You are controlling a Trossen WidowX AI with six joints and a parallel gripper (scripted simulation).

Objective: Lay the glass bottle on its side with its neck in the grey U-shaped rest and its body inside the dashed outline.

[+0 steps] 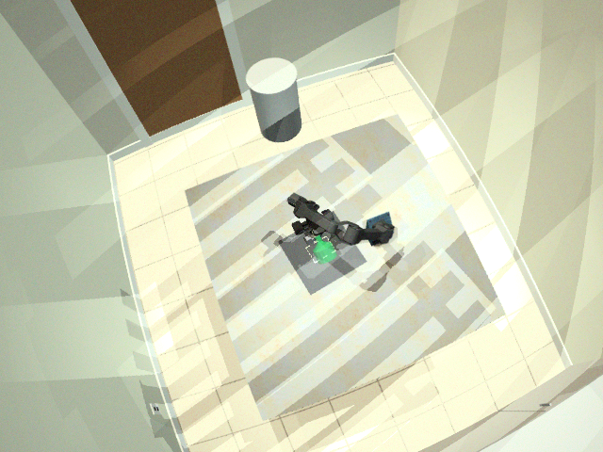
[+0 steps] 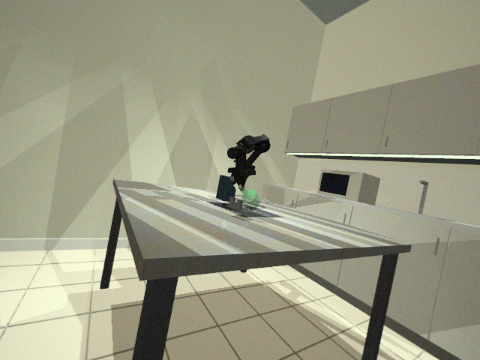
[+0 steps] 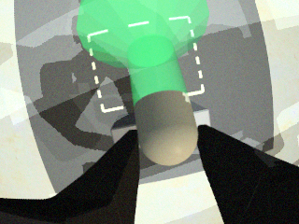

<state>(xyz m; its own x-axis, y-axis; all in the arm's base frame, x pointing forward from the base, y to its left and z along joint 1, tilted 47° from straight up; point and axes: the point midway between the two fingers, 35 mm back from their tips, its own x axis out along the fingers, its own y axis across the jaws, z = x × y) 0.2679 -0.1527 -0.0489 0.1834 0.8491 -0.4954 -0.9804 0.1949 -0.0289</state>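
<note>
Right now my gripper tip is 4 cm to the right of the green glass bottle and 3 cm above it. From my gripper tip the other things lie so: dark grey mat: 12 cm below, 6 cm to the left.
</note>
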